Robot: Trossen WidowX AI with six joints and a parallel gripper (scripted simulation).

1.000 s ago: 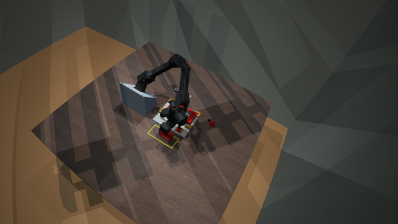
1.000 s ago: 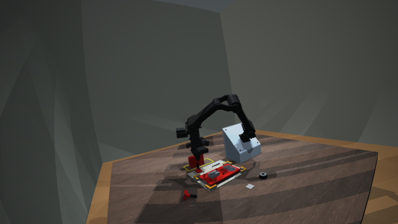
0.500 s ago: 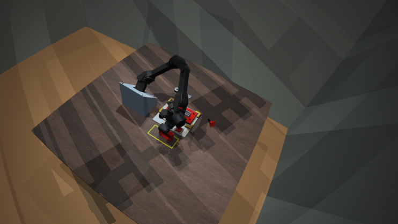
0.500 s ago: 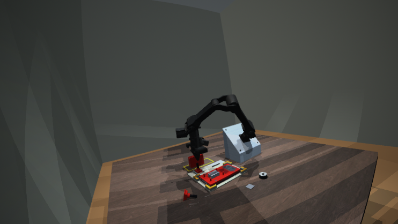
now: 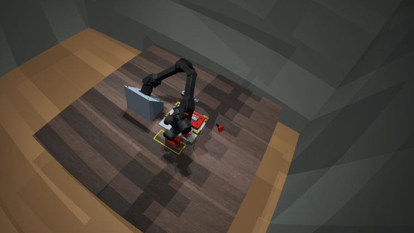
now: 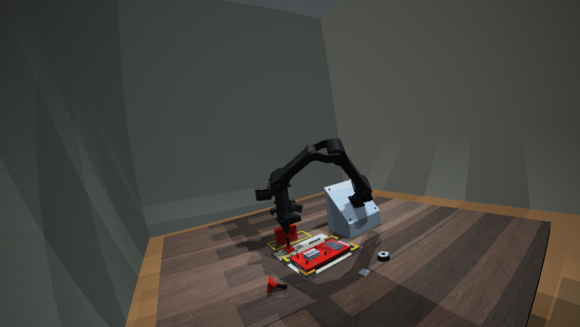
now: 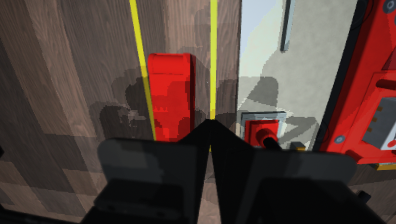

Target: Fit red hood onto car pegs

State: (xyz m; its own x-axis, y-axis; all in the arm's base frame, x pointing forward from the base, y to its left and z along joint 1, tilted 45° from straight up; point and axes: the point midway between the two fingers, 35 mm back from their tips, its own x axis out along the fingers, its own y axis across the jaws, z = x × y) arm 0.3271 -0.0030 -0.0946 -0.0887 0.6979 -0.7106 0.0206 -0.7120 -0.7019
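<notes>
Right now my gripper tip is 3 cm to the left of the red hood and 2 cm above it. From my gripper tip the other things lie so: black ring (20 cm behind, 34 cm to the left, 4 cm below); grey engine block (1 cm behind, 19 cm to the left, 3 cm below).
</notes>
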